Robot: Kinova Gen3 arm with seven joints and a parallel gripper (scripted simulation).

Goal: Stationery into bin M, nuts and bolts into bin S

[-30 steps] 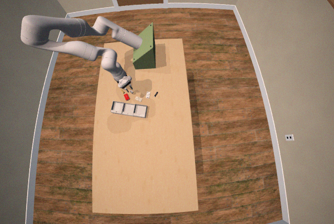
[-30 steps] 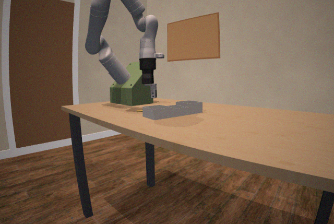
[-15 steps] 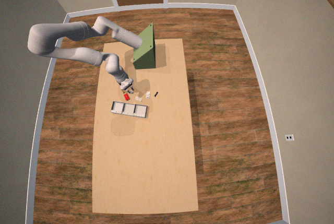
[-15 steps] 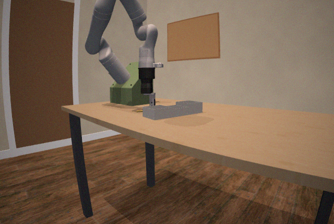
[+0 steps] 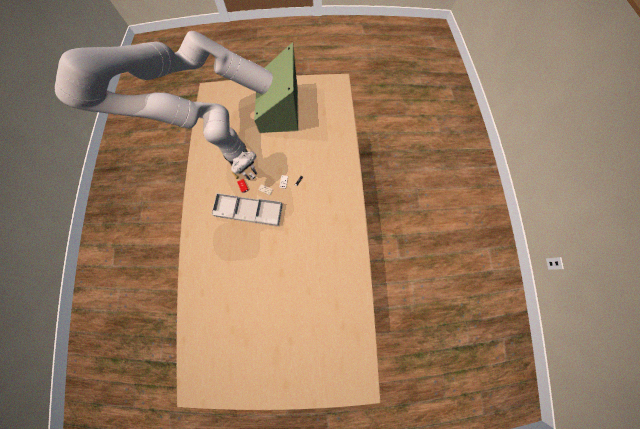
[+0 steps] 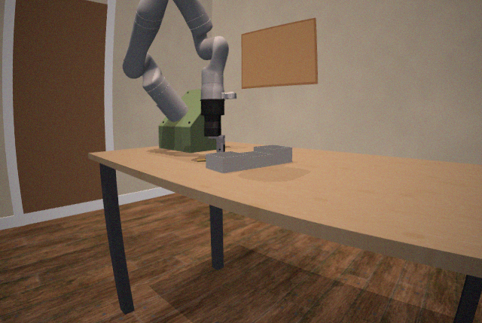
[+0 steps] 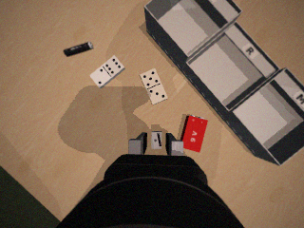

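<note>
Now: hand 20 mm above the grey piece. Round my hand: yellow piece: 10 mm behind, 60 mm to the right, 20 mm below; then red piece: 50 mm ahead, 40 mm to the right, 20 mm below; then white block: 50 mm ahead, 120 mm to the left, 20 mm below.
</note>
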